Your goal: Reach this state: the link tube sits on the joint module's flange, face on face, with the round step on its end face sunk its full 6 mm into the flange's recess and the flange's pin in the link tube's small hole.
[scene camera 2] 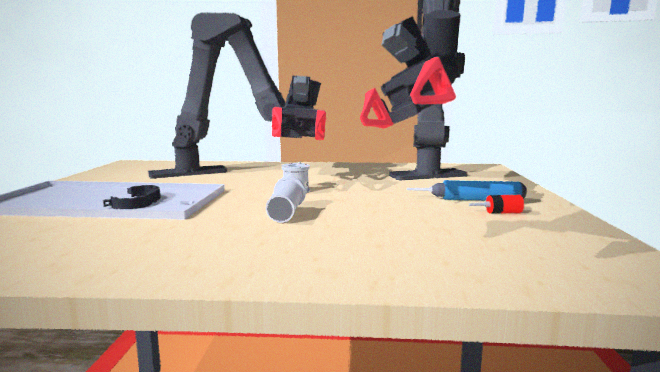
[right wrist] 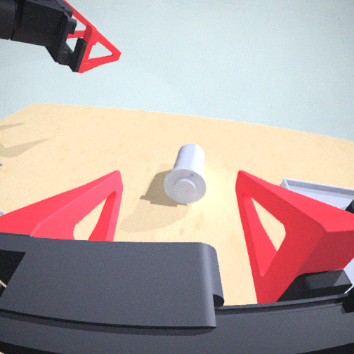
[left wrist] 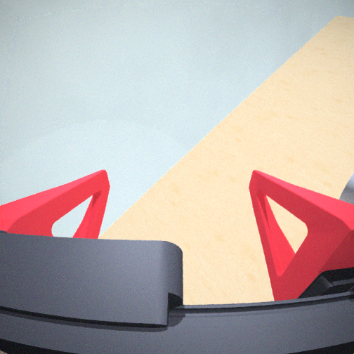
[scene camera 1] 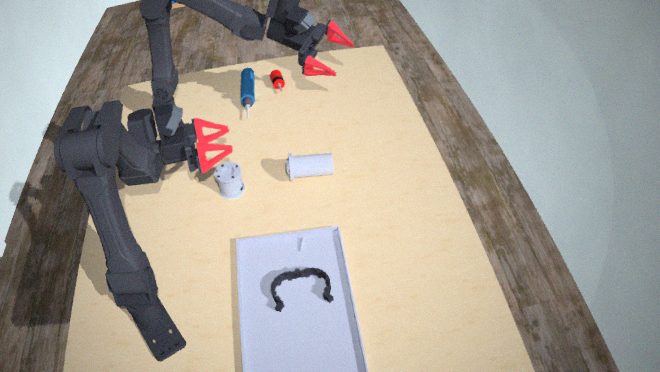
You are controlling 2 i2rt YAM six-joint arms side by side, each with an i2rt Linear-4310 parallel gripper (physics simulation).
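Places are measured from the left arm's base along level axes (x ahead, y left, z up), in millimetres.
Where they show: left gripper, between the fingertips: (scene camera 2: 386,111) (scene camera 1: 344,59); right gripper, between the fingertips: (scene camera 2: 298,128) (scene camera 1: 230,138); left arm's base, origin of its link: (scene camera 2: 427,175); right arm's base, origin of its link: (scene camera 2: 188,173) (scene camera 1: 151,317).
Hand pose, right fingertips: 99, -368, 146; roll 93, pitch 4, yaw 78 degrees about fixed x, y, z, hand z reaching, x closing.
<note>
Each offset is from my right fingertips to the top centre of the thing, as dx, dy, dz. "*": to the spot under its first point.
The link tube @[+157, -56, -76] (scene camera 1: 312,165) (scene camera 2: 286,200) (right wrist: 189,162) lies on its side on the table. In the right wrist view its flanged end, with the round step, faces the camera. The joint module @[-25, -3, -82] (scene camera 1: 230,181) (scene camera 2: 299,174) stands upright to the left of the tube in scene camera 1, apart from it, its flange with holes facing up. My right gripper (scene camera 1: 230,139) (scene camera 2: 299,123) (right wrist: 178,178) is open and empty, above the table near the joint module. My left gripper (scene camera 1: 344,60) (scene camera 2: 406,106) (left wrist: 179,177) is open and empty, raised near the table's far edge in scene camera 1.
A shallow tray @[-41, -396, -130] (scene camera 1: 300,340) (scene camera 2: 202,200) holds a black curved part @[* +11, -309, -125] (scene camera 1: 301,273) (scene camera 2: 135,198) and a small pin @[+48, -237, -131] (scene camera 1: 301,243). A blue screwdriver @[* +147, +327, -105] (scene camera 1: 247,86) (scene camera 2: 482,190) and a red screwdriver @[+243, +327, -111] (scene camera 1: 277,79) (scene camera 2: 512,204) lie side by side on the table.
</note>
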